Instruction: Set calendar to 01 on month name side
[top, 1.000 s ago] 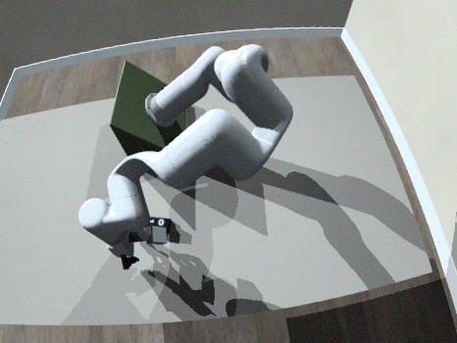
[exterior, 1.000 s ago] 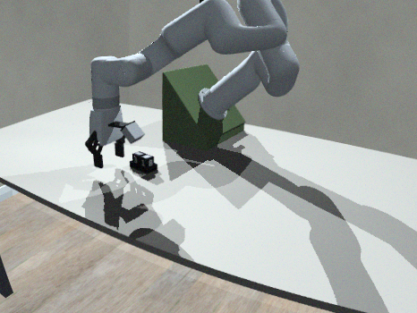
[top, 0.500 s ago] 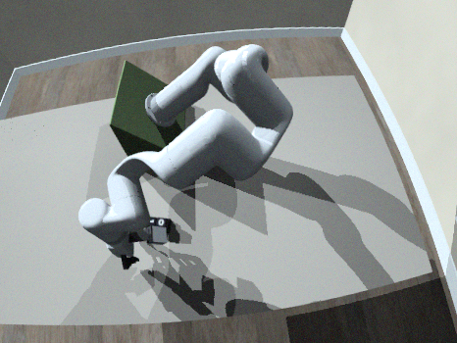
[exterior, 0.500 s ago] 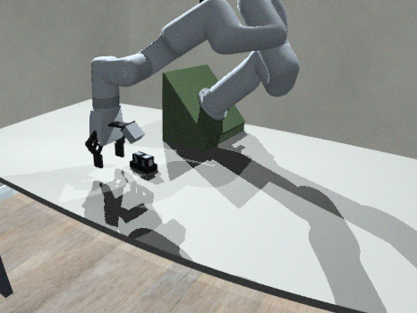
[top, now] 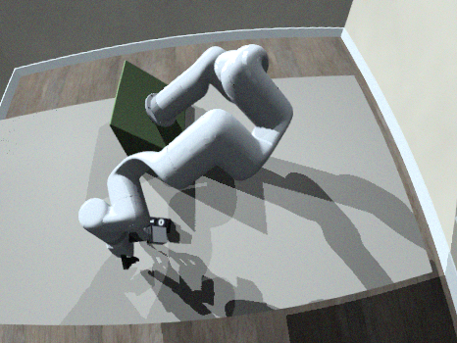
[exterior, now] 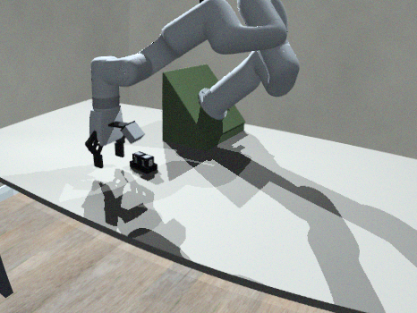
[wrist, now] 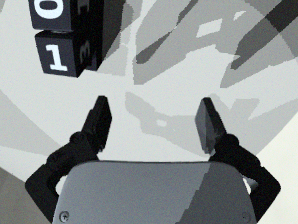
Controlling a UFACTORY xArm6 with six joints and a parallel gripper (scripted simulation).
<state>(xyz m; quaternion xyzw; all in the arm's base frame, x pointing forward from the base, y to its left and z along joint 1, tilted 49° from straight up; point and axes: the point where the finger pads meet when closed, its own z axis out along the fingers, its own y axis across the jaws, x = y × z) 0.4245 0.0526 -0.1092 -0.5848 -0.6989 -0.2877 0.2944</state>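
My hand is 8 cm to the right of the black cube, 7 cm past it and 1 cm above it. From my hand the other things lie so: black tray: 7 cm behind, 6 cm to the left, 3 cm below.
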